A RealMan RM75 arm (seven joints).
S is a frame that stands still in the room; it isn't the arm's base.
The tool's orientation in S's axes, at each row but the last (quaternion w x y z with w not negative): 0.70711 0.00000 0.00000 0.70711; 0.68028 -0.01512 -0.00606 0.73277; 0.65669 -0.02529 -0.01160 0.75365; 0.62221 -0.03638 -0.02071 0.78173; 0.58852 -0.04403 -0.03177 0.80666; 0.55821 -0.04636 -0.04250 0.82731; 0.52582 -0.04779 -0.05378 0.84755; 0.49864 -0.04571 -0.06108 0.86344; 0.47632 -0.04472 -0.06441 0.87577; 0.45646 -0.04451 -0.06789 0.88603
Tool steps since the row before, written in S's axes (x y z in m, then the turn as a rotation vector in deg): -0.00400 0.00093 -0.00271 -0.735 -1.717 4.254; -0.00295 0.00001 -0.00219 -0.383 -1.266 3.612; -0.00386 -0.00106 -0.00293 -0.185 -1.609 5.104; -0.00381 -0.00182 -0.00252 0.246 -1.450 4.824; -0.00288 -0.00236 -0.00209 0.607 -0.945 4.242; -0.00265 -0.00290 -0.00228 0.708 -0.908 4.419; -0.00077 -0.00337 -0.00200 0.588 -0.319 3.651; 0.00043 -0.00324 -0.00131 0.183 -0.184 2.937; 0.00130 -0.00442 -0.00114 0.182 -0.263 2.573; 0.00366 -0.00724 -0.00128 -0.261 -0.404 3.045
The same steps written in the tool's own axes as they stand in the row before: 0.00093 0.00400 -0.00271 -1.717 0.735 4.254; 0.00026 0.00300 -0.00210 -1.284 0.370 3.607; -0.00046 0.00411 -0.00274 -1.685 0.145 5.081; -0.00084 0.00431 -0.00222 -1.618 -0.287 4.768; -0.00130 0.00366 -0.00177 -1.227 -0.723 4.151; -0.00164 0.00380 -0.00188 -1.235 -0.852 4.313; -0.00263 0.00245 -0.00174 -0.635 -0.897 3.545; -0.00300 0.00143 -0.00116 -0.304 -0.509 2.888; -0.00440 0.00148 -0.00100 -0.363 -0.409 2.534; -0.00800 0.00142 -0.00120 -0.229 -0.049 3.074
